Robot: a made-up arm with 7 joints. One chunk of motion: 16 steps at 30 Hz.
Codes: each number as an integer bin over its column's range. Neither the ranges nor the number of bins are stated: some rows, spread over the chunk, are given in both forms.
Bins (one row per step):
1: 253 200 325 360 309 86
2: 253 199 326 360 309 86
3: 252 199 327 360 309 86
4: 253 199 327 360 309 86
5: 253 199 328 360 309 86
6: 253 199 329 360 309 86
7: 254 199 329 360 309 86
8: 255 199 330 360 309 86
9: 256 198 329 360 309 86
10: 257 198 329 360 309 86
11: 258 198 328 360 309 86
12: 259 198 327 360 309 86
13: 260 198 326 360 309 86
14: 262 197 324 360 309 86
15: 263 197 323 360 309 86
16: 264 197 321 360 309 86
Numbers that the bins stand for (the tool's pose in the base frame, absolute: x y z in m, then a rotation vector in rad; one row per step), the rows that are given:
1: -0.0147 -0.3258 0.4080 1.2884 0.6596 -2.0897
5: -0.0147 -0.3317 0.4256 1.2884 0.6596 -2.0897
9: 0.0029 -0.3376 0.4315 1.2884 0.6596 -2.0897
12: 0.0205 -0.3376 0.4198 1.2884 0.6596 -2.0897
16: 0.0499 -0.3434 0.3845 1.2884 0.6596 -2.0897
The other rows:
2: -0.0147 -0.3317 0.4139 1.2884 0.6596 -2.0897
3: -0.0205 -0.3317 0.4198 1.2884 0.6596 -2.0897
4: -0.0147 -0.3317 0.4198 1.2884 0.6596 -2.0897
6: -0.0147 -0.3317 0.4315 1.2884 0.6596 -2.0897
7: -0.0088 -0.3317 0.4315 1.2884 0.6596 -2.0897
8: -0.0029 -0.3317 0.4374 1.2884 0.6596 -2.0897
10: 0.0088 -0.3376 0.4315 1.2884 0.6596 -2.0897
11: 0.0147 -0.3376 0.4256 1.2884 0.6596 -2.0897
13: 0.0264 -0.3376 0.4139 1.2884 0.6596 -2.0897
14: 0.0382 -0.3434 0.4022 1.2884 0.6596 -2.0897
15: 0.0440 -0.3434 0.3963 1.2884 0.6596 -2.0897

